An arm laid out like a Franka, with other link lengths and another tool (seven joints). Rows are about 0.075 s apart.
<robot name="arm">
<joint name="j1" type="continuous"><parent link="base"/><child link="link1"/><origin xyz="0 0 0.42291" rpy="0 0 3.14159"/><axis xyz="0 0 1"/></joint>
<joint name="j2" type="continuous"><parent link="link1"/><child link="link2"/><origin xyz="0 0 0" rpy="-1.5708 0 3.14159"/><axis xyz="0 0 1"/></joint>
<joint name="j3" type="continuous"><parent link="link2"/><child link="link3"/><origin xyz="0 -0.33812 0" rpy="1.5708 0 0"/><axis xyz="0 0 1"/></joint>
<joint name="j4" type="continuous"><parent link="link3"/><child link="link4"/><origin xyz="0.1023 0 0" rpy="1.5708 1.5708 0"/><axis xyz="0 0 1"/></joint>
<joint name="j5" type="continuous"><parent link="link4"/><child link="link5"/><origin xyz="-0.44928 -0.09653 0" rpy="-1.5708 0 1.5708"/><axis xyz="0 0 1"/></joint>
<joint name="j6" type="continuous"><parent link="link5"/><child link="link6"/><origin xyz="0 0 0" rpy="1.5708 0 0"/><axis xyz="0 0 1"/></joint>
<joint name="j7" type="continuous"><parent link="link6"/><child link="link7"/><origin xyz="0.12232 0 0" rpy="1.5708 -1.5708 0"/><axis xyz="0 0 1"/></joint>
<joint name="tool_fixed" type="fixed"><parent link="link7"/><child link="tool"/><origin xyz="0.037 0.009 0.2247" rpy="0 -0.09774 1.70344"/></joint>
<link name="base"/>
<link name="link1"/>
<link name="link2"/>
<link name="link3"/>
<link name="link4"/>
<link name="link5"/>
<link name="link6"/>
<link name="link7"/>
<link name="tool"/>
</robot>
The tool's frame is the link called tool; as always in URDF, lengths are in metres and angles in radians. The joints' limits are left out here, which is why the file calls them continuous.
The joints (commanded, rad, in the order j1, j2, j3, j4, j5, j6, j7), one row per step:
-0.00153, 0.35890, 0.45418, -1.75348, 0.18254, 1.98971, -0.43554
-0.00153, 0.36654, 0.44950, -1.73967, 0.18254, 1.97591, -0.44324
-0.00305, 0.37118, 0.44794, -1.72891, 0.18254, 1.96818, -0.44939
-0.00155, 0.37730, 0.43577, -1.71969, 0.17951, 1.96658, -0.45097
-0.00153, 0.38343, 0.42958, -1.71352, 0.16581, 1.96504, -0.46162
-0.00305, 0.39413, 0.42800, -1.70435, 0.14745, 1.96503, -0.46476
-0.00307, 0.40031, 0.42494, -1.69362, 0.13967, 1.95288, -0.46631
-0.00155, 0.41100, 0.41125, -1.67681, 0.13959, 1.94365, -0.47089
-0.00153, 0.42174, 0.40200, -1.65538, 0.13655, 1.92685, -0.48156
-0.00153, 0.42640, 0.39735, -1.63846, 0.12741, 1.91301, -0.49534
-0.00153, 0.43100, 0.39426, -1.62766, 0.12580, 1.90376, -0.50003
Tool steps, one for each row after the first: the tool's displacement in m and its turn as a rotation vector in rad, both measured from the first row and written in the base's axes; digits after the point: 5 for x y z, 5 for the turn. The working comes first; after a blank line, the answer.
Tool pose at each row, in the base's axes (x y z in m, rotation vector in rad; the steps are taken from these numbers as rounded here):
0.68240, 0.31532, 0.33708, 0.96431, -2.91822, -0.53099
0.68528, 0.31274, 0.33742, 0.96840, -2.91006, -0.53455
0.68820, 0.31119, 0.33911, 0.97352, -2.90754, -0.53856
0.69401, 0.30419, 0.33827, 0.96346, -2.91467, -0.53320
0.69841, 0.29856, 0.33625, 0.98039, -2.91349, -0.51724
0.70311, 0.29438, 0.33325, 0.99242, -2.91367, -0.49862
0.70511, 0.29123, 0.33304, 0.99512, -2.90737, -0.48990
0.71156, 0.28351, 0.33205, 0.98405, -2.90929, -0.48963
0.71746, 0.27723, 0.33318, 0.98852, -2.90397, -0.48878
0.72218, 0.27304, 0.33693, 1.01025, -2.89892, -0.47975
0.72454, 0.27079, 0.33816, 1.01378, -2.89555, -0.47941

0.00288, -0.00258, 0.00034, 0.00130, 0.00566, 0.00503
0.00580, -0.00413, 0.00203, 0.00400, 0.00598, 0.00858
0.01161, -0.01113, 0.00119, 0.00072, 0.00354, 0.00072
0.01601, -0.01676, -0.00083, -0.00815, -0.00285, 0.01098
0.02071, -0.02094, -0.00383, -0.01896, -0.00873, 0.01814
0.02271, -0.02409, -0.00404, -0.02550, -0.00478, 0.02220
0.02916, -0.03181, -0.00503, -0.02651, -0.00200, 0.01547
0.03506, -0.03809, -0.00390, -0.02757, 0.00080, 0.01986
0.03978, -0.04228, -0.00015, -0.03202, -0.00415, 0.03387
0.04214, -0.04453, 0.00108, -0.03248, -0.00269, 0.03704

